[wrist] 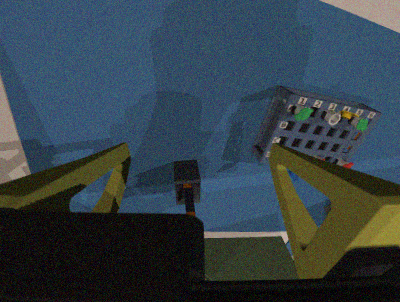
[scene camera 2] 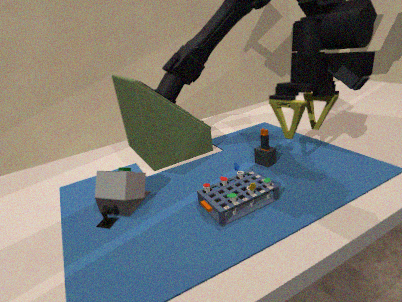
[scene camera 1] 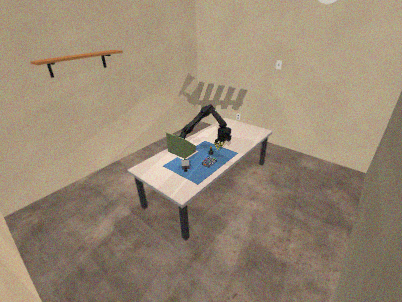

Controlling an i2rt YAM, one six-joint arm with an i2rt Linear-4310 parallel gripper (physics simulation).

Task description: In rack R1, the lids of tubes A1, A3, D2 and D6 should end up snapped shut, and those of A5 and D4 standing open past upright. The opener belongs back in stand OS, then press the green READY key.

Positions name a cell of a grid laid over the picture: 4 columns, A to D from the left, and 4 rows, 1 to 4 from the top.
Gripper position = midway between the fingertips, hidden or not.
Observation:
My gripper (scene camera 2: D2) is open and holds nothing. Also in view: a small dark stand (wrist: B3).
My gripper also shows in the wrist view (wrist: B2).

